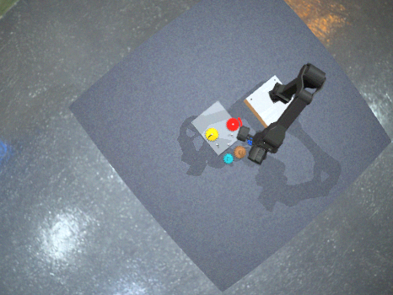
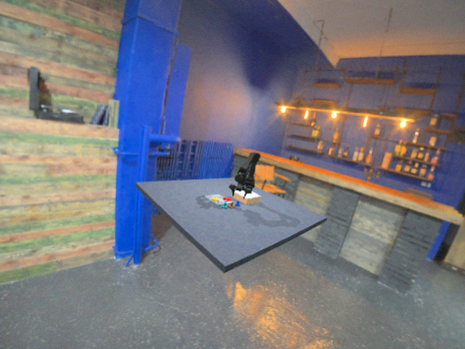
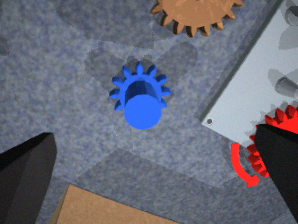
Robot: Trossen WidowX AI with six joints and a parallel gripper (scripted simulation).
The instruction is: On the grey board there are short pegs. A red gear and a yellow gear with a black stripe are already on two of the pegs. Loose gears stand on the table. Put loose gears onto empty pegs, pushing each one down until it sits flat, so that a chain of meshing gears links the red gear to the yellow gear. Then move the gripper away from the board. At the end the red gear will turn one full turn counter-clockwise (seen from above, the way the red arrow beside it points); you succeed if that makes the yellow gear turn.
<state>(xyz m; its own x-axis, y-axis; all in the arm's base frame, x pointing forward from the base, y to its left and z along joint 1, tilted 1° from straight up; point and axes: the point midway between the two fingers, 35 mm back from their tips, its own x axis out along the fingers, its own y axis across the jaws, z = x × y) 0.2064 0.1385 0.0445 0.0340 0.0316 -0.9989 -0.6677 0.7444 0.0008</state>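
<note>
Right now my gripper tip is 5 cm above the blue gear. From my gripper tip the other things lie so: orange gear (7 cm ahead, 2 cm to the left, 5 cm below); then red gear (4 cm ahead, 11 cm to the right, 5 cm below); then red arrow (10 cm to the right, 6 cm below).
</note>
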